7 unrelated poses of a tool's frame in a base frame.
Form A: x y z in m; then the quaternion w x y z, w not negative.
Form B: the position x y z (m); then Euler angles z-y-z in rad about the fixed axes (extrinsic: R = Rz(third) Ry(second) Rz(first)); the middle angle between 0 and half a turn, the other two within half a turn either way. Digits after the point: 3 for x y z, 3 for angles.
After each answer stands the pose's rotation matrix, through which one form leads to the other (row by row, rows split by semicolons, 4 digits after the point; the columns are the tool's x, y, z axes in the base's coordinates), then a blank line. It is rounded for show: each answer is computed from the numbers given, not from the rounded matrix.
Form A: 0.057 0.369 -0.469 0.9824 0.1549 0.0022 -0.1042
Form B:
0.057 0.369 -0.469 1.451 0.311 -1.662
0.9783 0.2054 -0.0280; -0.2041 0.9303 -0.3048; -0.0366 0.3039 0.9520

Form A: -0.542 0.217 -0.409 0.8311 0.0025 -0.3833 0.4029
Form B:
-0.542 0.217 -0.409 -2.697 0.787 -2.684
0.3815 -0.6716 -0.6351; 0.6678 0.6753 -0.3130; 0.6391 -0.3047 0.7061

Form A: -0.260 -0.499 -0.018 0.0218 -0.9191 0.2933 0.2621
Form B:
-0.260 -0.499 -0.018 0.226 2.609 2.750
0.6905 -0.5506 -0.4690; -0.5277 -0.8270 0.1938; -0.4946 0.1137 -0.8616

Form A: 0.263 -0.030 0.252 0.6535 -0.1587 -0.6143 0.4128
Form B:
0.263 -0.030 0.252 -2.325 1.375 -2.831
-0.0955 -0.3445 -0.9339; 0.7345 0.6088 -0.2997; 0.6719 -0.7146 0.1949

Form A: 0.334 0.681 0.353 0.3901 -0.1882 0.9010 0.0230
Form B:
0.334 0.681 0.353 -0.147 2.339 0.265
-0.6248 -0.3571 0.6944; -0.3212 0.9281 0.1883; -0.7117 -0.1054 -0.6946

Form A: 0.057 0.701 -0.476 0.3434 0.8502 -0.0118 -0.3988
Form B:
0.057 0.701 -0.476 0.725 2.033 -2.445
0.6816 0.2538 -0.6863; -0.2940 -0.7639 -0.5745; -0.6701 0.5934 -0.4460

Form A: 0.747 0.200 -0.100 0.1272 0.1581 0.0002 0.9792
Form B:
0.747 0.200 -0.100 3.011 0.318 -0.128
-0.9176 -0.2490 0.3097; 0.2492 -0.9676 -0.0398; 0.3096 0.0406 0.9500

